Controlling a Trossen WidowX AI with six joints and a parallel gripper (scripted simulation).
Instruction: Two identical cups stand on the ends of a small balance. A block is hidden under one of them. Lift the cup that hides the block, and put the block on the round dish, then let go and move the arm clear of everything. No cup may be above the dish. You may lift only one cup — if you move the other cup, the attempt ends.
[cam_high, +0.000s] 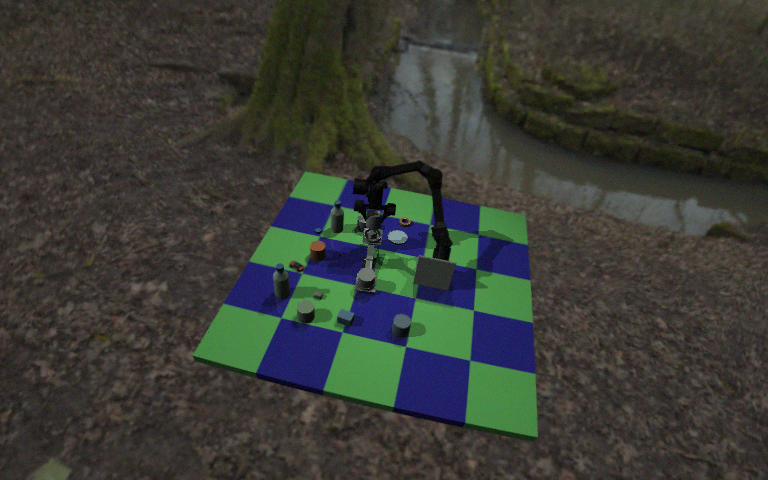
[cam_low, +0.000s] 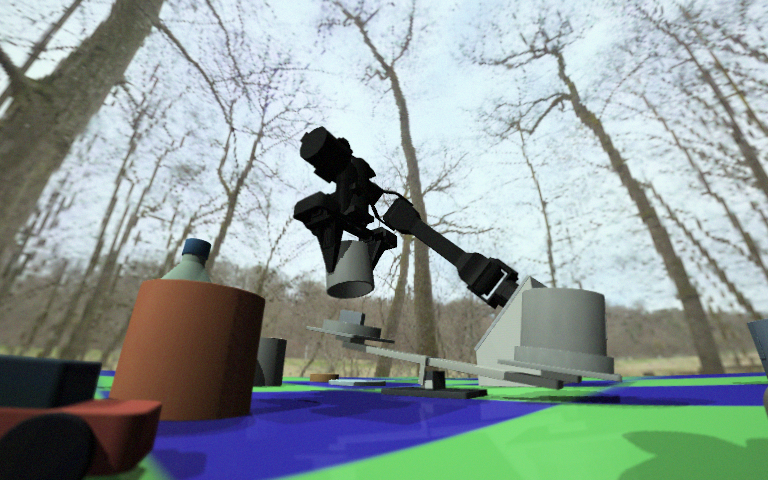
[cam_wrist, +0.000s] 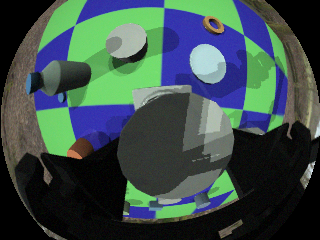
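My gripper tip is 7 cm above the grey block and 1 cm to the right of it. From my gripper tip the other things lie so: orange cylinder (23 cm ahead, 12 cm below, 10 cm to the left); pale round dish (15 cm below, 13 cm behind, 8 cm to the right); red toy car (33 cm ahead, 20 cm to the left, 14 cm below).
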